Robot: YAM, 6 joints.
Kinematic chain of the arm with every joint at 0, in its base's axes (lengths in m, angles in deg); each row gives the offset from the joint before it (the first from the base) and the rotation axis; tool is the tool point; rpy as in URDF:
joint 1: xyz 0 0 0.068 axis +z
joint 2: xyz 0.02 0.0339 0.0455 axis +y
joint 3: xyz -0.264 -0.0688 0 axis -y
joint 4: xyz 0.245 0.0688 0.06 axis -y
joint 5: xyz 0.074 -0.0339 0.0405 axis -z
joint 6: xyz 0.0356 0 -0.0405 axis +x
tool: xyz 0 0 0 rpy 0 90 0
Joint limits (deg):
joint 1: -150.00..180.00
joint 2: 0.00..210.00
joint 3: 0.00..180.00
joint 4: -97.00..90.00
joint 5: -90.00..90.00
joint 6: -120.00..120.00
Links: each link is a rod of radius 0.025 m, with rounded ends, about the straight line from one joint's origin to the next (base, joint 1, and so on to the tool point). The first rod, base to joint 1, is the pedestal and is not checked.
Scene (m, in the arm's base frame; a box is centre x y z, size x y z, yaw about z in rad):
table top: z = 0
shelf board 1: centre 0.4 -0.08 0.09 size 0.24 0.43 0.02 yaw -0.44
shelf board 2: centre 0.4 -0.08 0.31 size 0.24 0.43 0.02 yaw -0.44
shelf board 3: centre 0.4 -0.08 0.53 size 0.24 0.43 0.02 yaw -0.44
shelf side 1: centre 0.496 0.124 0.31 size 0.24 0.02 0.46 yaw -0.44
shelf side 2: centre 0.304 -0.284 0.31 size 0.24 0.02 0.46 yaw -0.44
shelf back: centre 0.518 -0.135 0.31 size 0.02 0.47 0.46 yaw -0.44
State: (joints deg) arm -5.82 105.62 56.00 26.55 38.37 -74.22
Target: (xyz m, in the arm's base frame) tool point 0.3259 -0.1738 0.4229
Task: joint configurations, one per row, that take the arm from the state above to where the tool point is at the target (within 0.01 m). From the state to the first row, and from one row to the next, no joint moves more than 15 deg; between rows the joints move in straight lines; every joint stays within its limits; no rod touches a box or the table.
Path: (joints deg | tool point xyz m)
1: -0.28 92.48 44.38 23.98 40.24 -74.22 | 0.3319 -0.0246 0.1936
2: 5.26 79.33 32.76 21.41 42.10 -74.22 | 0.2750 0.0014 0.1936
3: 10.81 66.19 21.14 18.85 43.97 -74.22 | 0.2191 0.0167 0.1800
4: -0.34 58.28 29.64 22.05 44.31 -74.22 | 0.2236 -0.0262 0.2619
5: -11.48 50.38 38.14 25.26 44.65 -74.22 | 0.1916 -0.0644 0.3459
6: -22.62 42.47 46.64 28.47 45.00 -74.22 | 0.1276 -0.0805 0.4229
7: -23.12 54.43 54.66 29.38 43.42 -74.22 | 0.1725 -0.1003 0.4386
8: -23.62 66.38 62.68 30.30 41.85 -74.22 | 0.2218 -0.1229 0.4445
9: -24.12 78.33 70.70 31.21 40.28 -74.22 | 0.2736 -0.1477 0.4394
10: -24.62 90.29 78.72 32.12 38.70 -74.22 | 0.3259 -0.1738 0.4229

